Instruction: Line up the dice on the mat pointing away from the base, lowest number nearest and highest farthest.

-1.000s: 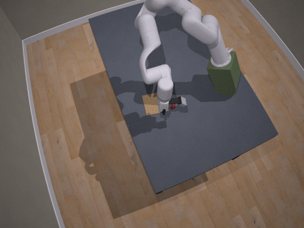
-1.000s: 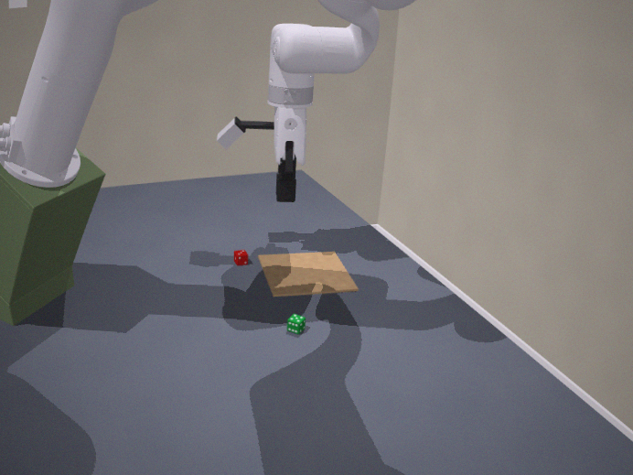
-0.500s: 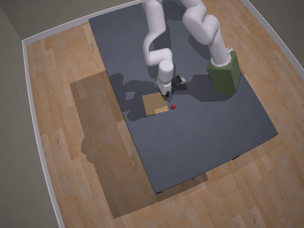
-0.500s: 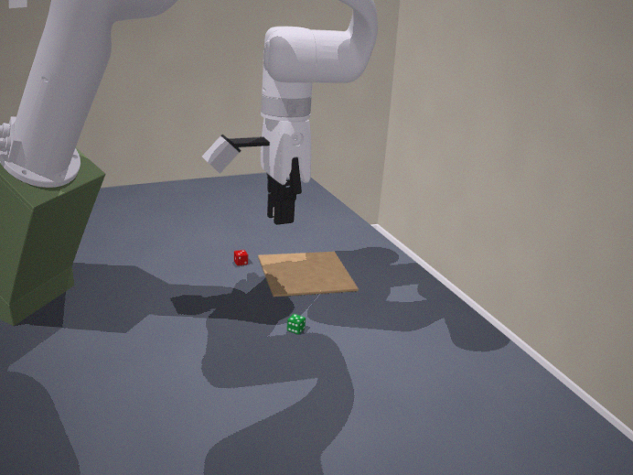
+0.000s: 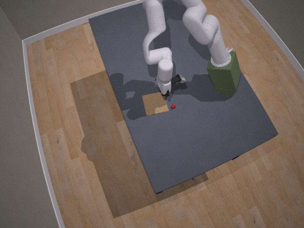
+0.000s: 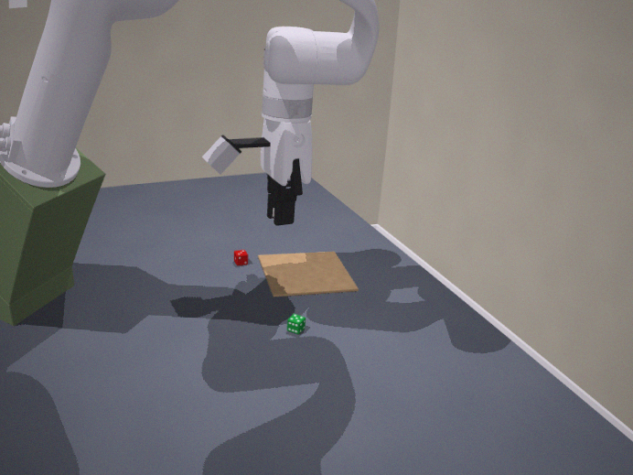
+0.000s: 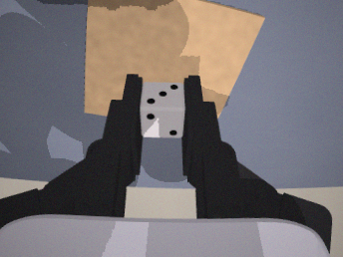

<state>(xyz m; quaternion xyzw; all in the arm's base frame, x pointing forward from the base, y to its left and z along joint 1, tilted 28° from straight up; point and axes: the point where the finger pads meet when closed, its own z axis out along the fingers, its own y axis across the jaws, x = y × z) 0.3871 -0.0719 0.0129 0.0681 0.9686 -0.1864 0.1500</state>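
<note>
Right now my hand is 5 cm short of the mat, 1 cm to the left of it and 12 cm above it. Round my hand: red die (3 cm behind, 7 cm to the left, 11 cm below); white die (1 cm below); green die (7 cm behind, 15 cm to the right, 11 cm below).
</note>
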